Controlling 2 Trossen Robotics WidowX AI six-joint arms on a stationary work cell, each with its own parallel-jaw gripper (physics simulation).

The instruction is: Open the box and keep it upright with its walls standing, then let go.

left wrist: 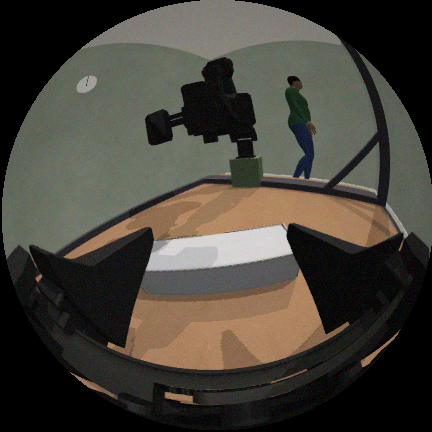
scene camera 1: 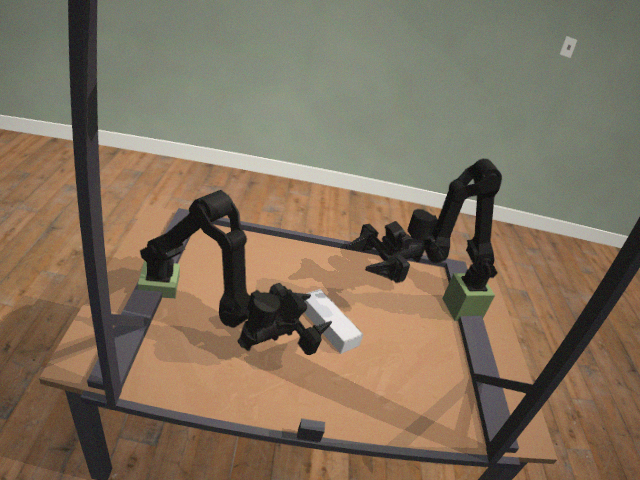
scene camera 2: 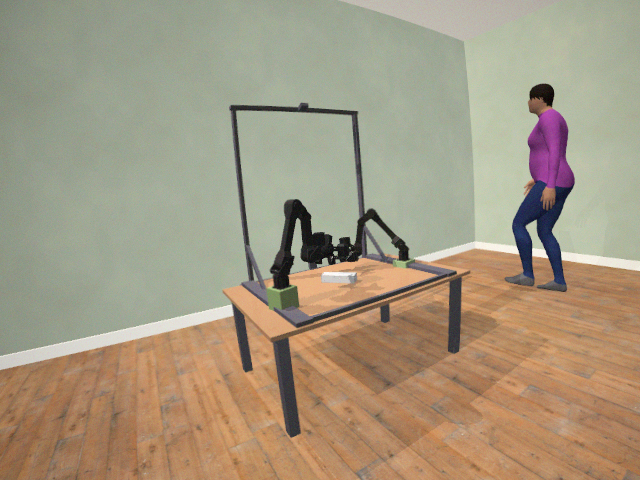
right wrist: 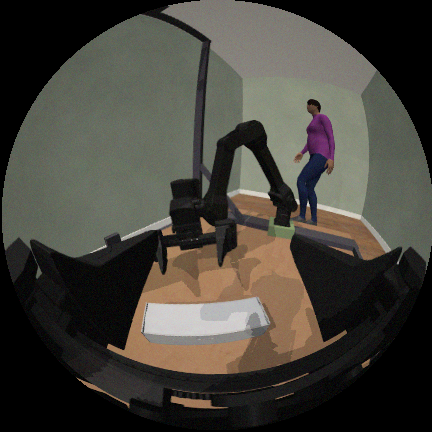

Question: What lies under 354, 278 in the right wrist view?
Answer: My right gripper.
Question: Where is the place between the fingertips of my left gripper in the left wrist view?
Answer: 221, 232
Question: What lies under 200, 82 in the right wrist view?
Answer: A post.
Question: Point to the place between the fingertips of my left gripper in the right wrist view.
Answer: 190, 269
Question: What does my right gripper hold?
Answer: Nothing.
